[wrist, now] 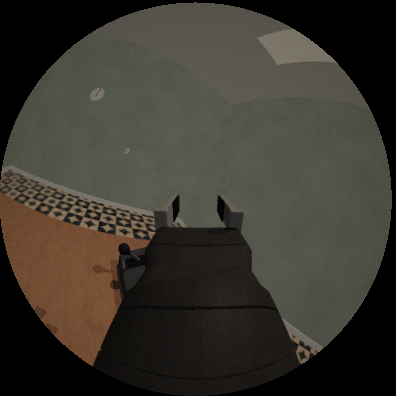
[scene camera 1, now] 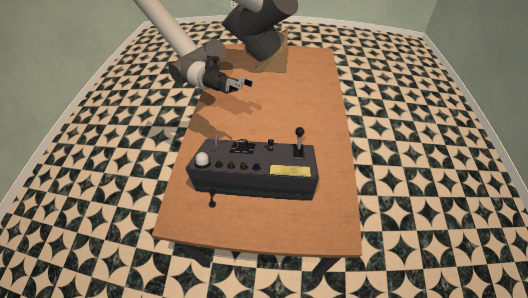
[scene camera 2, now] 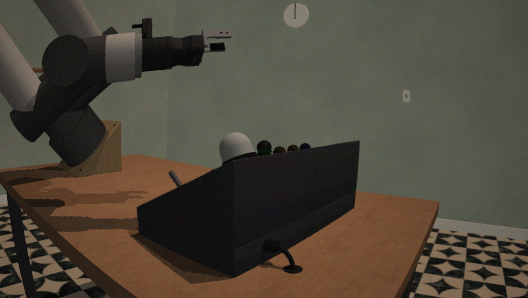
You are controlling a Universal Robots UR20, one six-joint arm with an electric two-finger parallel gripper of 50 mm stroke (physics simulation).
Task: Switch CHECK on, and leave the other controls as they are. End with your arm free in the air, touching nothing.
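Places are measured from the arm's base along level axes (x ahead, y left, z up), in metres.
Where they show: gripper, fingertip midpoint: (wrist: 197,202) (scene camera 1: 247,85) (scene camera 2: 227,40); arm's base, origin of the base link: (scene camera 1: 271,48) (scene camera 2: 85,145).
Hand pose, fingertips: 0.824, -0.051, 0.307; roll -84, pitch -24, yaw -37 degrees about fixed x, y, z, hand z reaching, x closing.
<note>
Each offset is from my fingertips to the top centre of the thing, as dx, dy, dz. "spot": to the spot under its first point. Level surfaces: height alone.
The dark control console (scene camera 1: 252,187) (scene camera 2: 295,197) (wrist: 131,277) stands on the table. No label reading CHECK is legible, so I cannot tell which control it is. A thin metal toggle {+0.012, -0.156, -0.276} (scene camera 1: 216,140) (scene camera 2: 175,178) stands upright at the console's left in scene camera 1. A black guarded unit {+0.026, -0.036, -0.275} (scene camera 1: 242,146), a small black knob {+0.022, +0.084, -0.268} (scene camera 1: 270,144) and a ball-topped lever {-0.025, +0.206, -0.242} (scene camera 1: 299,132) (wrist: 124,248) follow to its right. My gripper (scene camera 1: 241,83) (scene camera 2: 223,41) (wrist: 197,202) is open and empty, high above the table behind the console, touching nothing.
A white dome {spot: +0.183, -0.162, -0.202} (scene camera 1: 202,159) (scene camera 2: 236,146) stands at a console corner beside several small coloured domes and a yellow label plate {spot: +0.194, +0.164, -0.239} (scene camera 1: 290,171). A black cable {spot: +0.250, -0.145, -0.375} (scene camera 1: 212,197) (scene camera 2: 287,254) runs from the console into the wooden table {dz -0.407} (scene camera 1: 280,225) (scene camera 2: 400,215). The arm's base stands at the table's far end.
</note>
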